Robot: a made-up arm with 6 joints. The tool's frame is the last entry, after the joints.
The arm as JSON. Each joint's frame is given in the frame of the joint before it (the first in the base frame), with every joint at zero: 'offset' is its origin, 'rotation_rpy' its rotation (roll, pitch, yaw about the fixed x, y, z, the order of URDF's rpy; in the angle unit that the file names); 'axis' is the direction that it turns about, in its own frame. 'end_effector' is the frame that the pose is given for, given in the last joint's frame.
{
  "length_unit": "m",
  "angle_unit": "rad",
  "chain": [
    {
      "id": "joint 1",
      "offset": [
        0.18,
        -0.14,
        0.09
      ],
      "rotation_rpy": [
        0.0,
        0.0,
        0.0
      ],
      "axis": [
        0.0,
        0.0,
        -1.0
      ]
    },
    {
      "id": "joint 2",
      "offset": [
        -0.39,
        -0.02,
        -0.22
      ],
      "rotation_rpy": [
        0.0,
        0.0,
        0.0
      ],
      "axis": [
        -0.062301,
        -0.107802,
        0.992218
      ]
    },
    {
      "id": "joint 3",
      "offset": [
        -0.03,
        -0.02,
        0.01
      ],
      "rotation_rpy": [
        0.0,
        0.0,
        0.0
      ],
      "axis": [
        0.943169,
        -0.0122,
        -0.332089
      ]
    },
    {
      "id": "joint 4",
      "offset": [
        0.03,
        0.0,
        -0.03
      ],
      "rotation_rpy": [
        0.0,
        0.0,
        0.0
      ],
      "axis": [
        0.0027,
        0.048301,
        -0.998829
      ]
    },
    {
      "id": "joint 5",
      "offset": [
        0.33,
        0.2,
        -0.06
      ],
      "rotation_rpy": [
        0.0,
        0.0,
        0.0
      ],
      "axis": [
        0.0,
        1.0,
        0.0
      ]
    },
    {
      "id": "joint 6",
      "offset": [
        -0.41,
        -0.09,
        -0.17
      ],
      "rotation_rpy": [
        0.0,
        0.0,
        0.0
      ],
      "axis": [
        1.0,
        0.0,
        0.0
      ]
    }
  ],
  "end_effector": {
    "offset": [
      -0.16,
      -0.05,
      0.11
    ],
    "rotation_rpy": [
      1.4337,
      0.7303,
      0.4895
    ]
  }
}
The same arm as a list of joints. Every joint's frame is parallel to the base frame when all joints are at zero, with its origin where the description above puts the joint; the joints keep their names.
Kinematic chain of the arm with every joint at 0, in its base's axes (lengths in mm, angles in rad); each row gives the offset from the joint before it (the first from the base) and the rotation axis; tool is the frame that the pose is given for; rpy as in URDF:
joint 1: xyz 180 -140 90 axis -z
joint 2: xyz -390 -20 -220 axis -0.062301 -0.107802 0.992218
joint 3: xyz -30 -20 10 axis 0.943169 -0.0122 -0.332089
joint 4: xyz 30 0 -30 axis 0.0027 0.048301 -0.998829
joint 5: xyz 330 200 -60 axis +y
joint 6: xyz -410 -90 -170 axis +x
tool: xyz -160 -50 110 rpy 1.4337 0.7303 0.4895

